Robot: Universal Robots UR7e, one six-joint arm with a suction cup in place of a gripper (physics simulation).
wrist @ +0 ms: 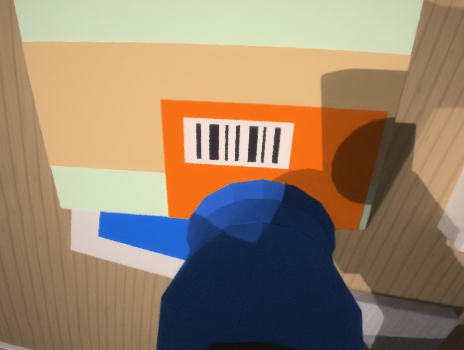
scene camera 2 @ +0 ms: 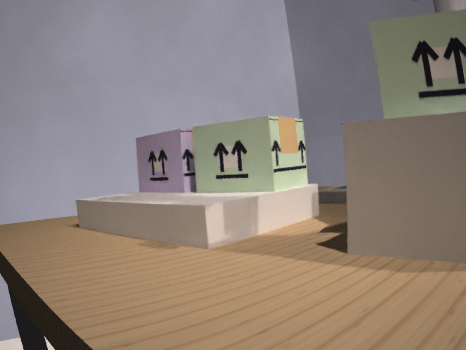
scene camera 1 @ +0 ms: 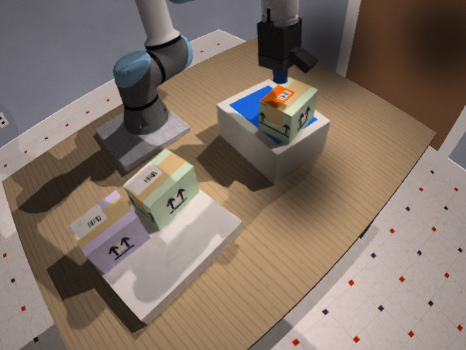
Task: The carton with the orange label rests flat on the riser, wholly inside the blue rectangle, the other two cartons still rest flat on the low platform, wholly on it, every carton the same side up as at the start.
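Seen in the pictures: hand, tool point: (wrist: 259, 244) (scene camera 1: 280, 79); arm's base, link origin: (scene camera 1: 146, 119).
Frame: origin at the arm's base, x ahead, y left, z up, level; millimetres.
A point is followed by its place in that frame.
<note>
The orange-label carton (scene camera 1: 288, 110) @[x 464, y 90, z 193 mm] (scene camera 2: 425, 95) @[x 482, y 121, z 119 mm] (wrist: 100, 100) @[x 442, y 183, z 194 mm], pale green with tan tape, rests flat and upright on the white riser (scene camera 1: 300, 155) @[x 501, y 118, z 37 mm] (scene camera 2: 400, 190) @[x 494, y 91, z 40 mm] (wrist: 82, 232) @[x 308, y 272, z 100 mm]. It covers part of the blue rectangle (scene camera 1: 245, 104) @[x 304, y 141, z 101 mm] (wrist: 142, 235) @[x 309, y 217, z 101 mm]; its front bottom corner lies at the rectangle's front edge, and I cannot tell whether it is wholly inside. My blue suction cup (scene camera 1: 280, 78) (wrist: 262, 215) is off, apart from the carton, above its back side. Another green carton (scene camera 1: 172, 192) @[x 355, y -197, z 109 mm] (scene camera 2: 232, 160) @[x 355, y -190, z 73 mm] and a lilac carton (scene camera 1: 117, 240) @[x 341, y -356, z 105 mm] (scene camera 2: 160, 162) @[x 341, y -352, z 79 mm] rest flat and upright on the low platform (scene camera 1: 190, 260) @[x 460, y -274, z 29 mm] (scene camera 2: 145, 217) @[x 484, y -237, z 10 mm].
The wooden table (scene camera 1: 280, 240) @[x 580, y -96, z -20 mm] (scene camera 2: 225, 290) @[x 605, y -13, z -20 mm] carries everything. The arm's grey base plate (scene camera 1: 145, 150) @[x 109, y -98, z 3 mm] stands behind the low platform and left of the riser in scene camera 1. The black wrist housing (scene camera 1: 279, 42) @[x 433, y 86, z 361 mm] hangs above the riser. A brown door (scene camera 1: 400, 65) stands beyond the table.
</note>
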